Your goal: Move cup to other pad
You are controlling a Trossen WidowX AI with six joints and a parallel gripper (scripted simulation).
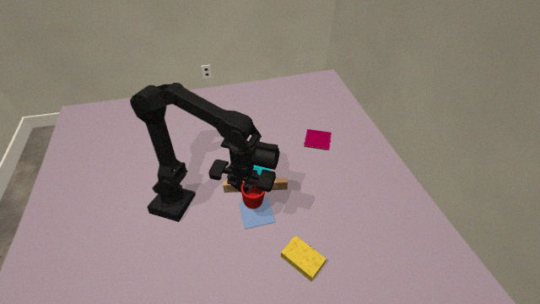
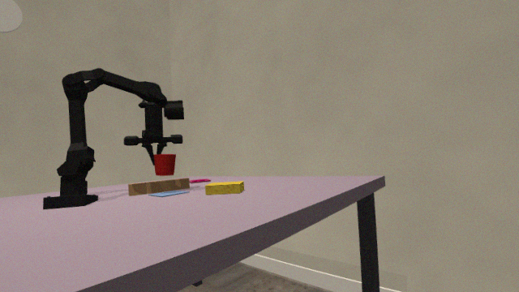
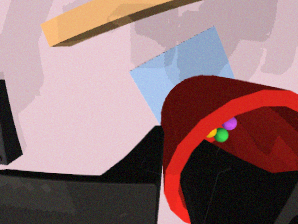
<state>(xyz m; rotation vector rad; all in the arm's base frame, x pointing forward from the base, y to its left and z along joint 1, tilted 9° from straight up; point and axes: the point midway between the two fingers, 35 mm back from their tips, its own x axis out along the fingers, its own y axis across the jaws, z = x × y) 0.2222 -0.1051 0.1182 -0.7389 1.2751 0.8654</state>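
My hand is 2 cm short of the red cup, 2 cm to the left of it and 5 cm above it. Also, from my hand: yellow sponge 13 cm ahead, 20 cm to the right, 12 cm below; wooden bar 5 cm ahead, 8 cm to the left, 13 cm below.
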